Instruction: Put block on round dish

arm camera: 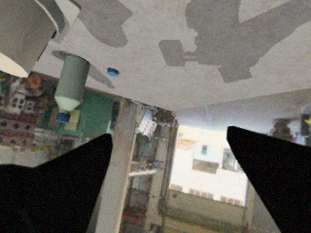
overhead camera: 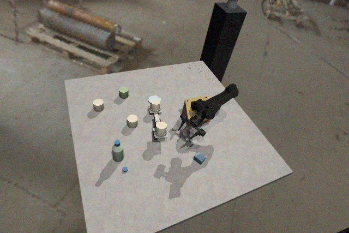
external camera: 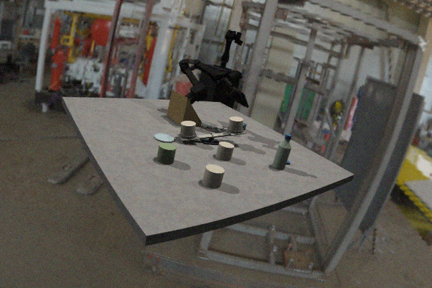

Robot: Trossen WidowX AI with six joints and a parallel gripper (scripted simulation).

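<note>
My gripper tip is 380 mm to the left of the green block, 140 mm above it and 40 mm short of it. Also, from my gripper tip: green bottle 380 mm ahead, 70 mm to the right, 60 mm below; small balance 250 mm to the right, 140 mm below, 70 mm ahead; blue block 160 mm below, 100 mm to the left, 100 mm behind.
</note>
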